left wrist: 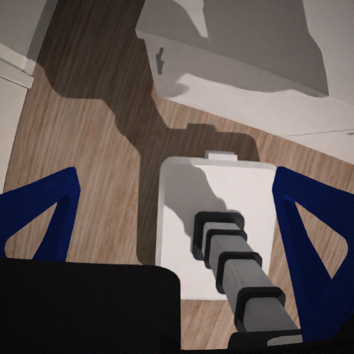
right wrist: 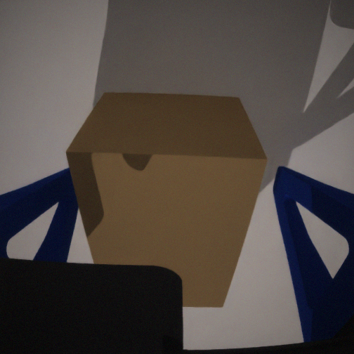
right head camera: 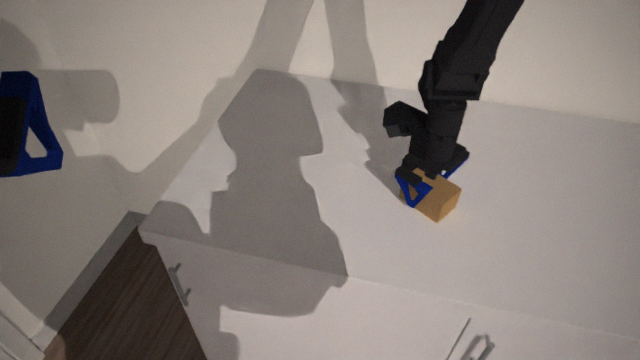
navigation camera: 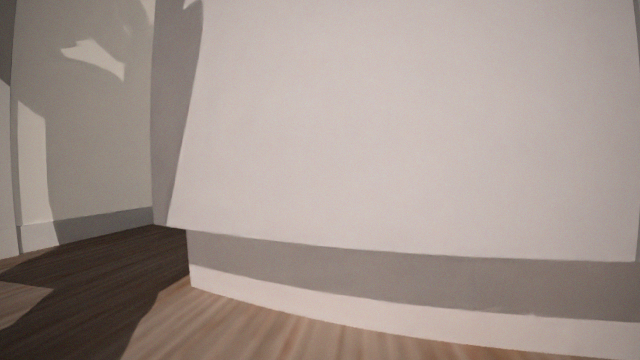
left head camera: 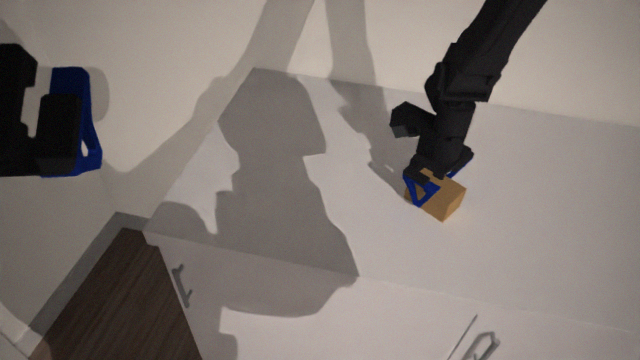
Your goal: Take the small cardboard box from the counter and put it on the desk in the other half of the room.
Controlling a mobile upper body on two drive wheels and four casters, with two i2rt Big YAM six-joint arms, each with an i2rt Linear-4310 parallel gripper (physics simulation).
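Places are measured from the left arm's base along level axes (x right, y back, z down), in metres.
Where they show: left gripper, fingertip midpoint: (left head camera: 32, 162); right gripper, fingertip midpoint: (right head camera: 425, 193) (left head camera: 430, 193).
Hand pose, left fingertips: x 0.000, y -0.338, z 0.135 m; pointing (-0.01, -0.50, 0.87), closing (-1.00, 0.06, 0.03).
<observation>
Each offset is from my left fingertips to the centre of the thing. "*": to the spot under its first point. Level surfaces: height alone.
The small cardboard box {dx +0.454, dy -0.306, dz +0.340 m} (left head camera: 448, 201) (right head camera: 443, 201) (right wrist: 170, 215) sits on the white counter {dz +0.365 m} (left head camera: 540, 225) (right head camera: 540, 225). My right gripper (left head camera: 436, 190) (right head camera: 429, 191) (right wrist: 176, 177) is open and low over the box, with its blue fingers on either side of it. In the right wrist view the box lies closer to the left-hand finger, whose tip it partly overlaps, and a gap shows beside the right-hand finger. Whether a finger touches the box I cannot tell. My left gripper (left wrist: 175, 177) is open and empty, away from the counter, at the left edge of the head views. The desk does not show.
The counter's front has metal handles {* dx -0.035, dy -0.211, dz +0.519 m} (left head camera: 181, 286) (right head camera: 179, 285). A wall stands behind the counter and to its left. My white base (left wrist: 185, 280) with its grey column (left wrist: 245, 280) stands on the wooden floor (left wrist: 95, 150) close to the counter. A pale cabinet or wall edge (left wrist: 15, 72) is at upper left.
</observation>
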